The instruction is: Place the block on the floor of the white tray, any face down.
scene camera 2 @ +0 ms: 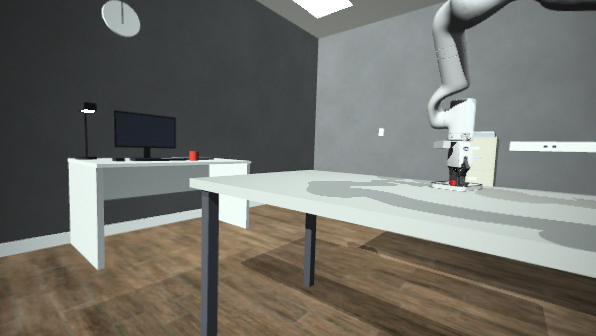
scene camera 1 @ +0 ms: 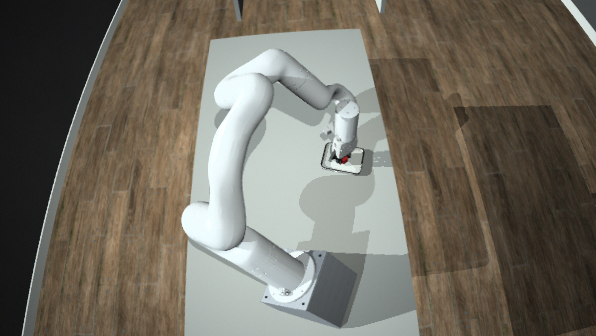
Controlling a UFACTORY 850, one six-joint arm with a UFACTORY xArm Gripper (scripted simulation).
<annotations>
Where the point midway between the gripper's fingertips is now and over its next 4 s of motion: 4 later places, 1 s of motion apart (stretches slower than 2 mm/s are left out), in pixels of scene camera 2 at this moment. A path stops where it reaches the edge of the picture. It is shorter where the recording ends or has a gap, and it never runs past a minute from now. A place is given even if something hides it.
My gripper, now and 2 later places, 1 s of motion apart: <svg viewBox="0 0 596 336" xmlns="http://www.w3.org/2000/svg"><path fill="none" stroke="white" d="M456 185L457 172L517 178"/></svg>
</annotations>
